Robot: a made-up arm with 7 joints.
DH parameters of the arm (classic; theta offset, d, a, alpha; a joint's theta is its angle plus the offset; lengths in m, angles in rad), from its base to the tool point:
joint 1: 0 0.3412 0 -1.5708
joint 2: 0 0 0 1.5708
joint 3: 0 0.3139 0.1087 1.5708
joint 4: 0 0 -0.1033 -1.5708
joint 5: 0 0.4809 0 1.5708
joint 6: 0 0 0.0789 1.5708
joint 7: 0 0 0 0
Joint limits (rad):
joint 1: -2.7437..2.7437
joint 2: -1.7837..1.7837
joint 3: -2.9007..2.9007
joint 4: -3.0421..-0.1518
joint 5: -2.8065..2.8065
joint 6: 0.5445..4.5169
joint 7: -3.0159..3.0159
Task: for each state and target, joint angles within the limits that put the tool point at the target. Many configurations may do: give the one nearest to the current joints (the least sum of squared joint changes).
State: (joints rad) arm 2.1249 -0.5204 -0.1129 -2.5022 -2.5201 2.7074 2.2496
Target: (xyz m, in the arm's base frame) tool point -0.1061 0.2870 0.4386
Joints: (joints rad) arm 1.9931 -0.8274 -0.2176 -2.8766 -2.5958 2.8958 2.2496
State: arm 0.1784 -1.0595 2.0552 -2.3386 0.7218 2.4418 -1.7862
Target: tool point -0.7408 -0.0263 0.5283
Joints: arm 0.8269 -0.4706 2.2574 -1.6942 0.6688 2.5540 -1.7862
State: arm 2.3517 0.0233 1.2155 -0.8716 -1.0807 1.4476 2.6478
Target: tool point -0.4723 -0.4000 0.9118
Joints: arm 2.5448 0.0566 1.3640 -1.2602 -1.0757 1.4549 2.6478
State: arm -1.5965 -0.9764 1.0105 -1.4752 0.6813 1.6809 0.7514
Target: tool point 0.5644 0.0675 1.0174
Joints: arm -2.1038 -0.7625 1.1371 -0.9599 0.6547 1.7309 0.7514
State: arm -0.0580 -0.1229 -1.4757 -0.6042 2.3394 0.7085 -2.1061
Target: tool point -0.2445 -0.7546 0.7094
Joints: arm 0.5933 -0.8967 -1.8424 -1.0140 2.3704 0.9338 -2.1061
